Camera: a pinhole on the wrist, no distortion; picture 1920 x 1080 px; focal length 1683.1 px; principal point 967.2 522.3 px. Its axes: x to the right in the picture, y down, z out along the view. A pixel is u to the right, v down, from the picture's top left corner.
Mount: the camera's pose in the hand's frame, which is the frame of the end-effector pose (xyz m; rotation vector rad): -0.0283 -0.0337 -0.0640 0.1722 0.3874 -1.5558
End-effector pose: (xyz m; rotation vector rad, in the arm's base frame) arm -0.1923 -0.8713 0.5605 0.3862 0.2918 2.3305
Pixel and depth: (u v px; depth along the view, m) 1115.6 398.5 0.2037
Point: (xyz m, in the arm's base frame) -0.0596 -0.7867 0.6307
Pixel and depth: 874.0 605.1 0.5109
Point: 0.0311 -0.6566 0.9008
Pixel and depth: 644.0 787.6 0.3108
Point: -0.0952 -0.7444 0.7669
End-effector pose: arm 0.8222 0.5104 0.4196 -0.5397 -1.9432 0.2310
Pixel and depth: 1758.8 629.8 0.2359
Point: 0.6559 0.3335 0.4698
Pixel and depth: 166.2 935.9 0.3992
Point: 0.4566 0.6057 0.3681
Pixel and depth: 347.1 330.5 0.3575
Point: 0.5310 0.4970 0.2841
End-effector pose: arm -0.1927 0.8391 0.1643 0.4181 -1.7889 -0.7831
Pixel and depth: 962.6 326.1 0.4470
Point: -0.5366 0.8252 -0.0503
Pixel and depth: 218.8 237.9 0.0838
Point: -0.2114 0.8462 0.1182
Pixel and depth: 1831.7 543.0 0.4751
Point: -0.5151 0.5993 -0.1635
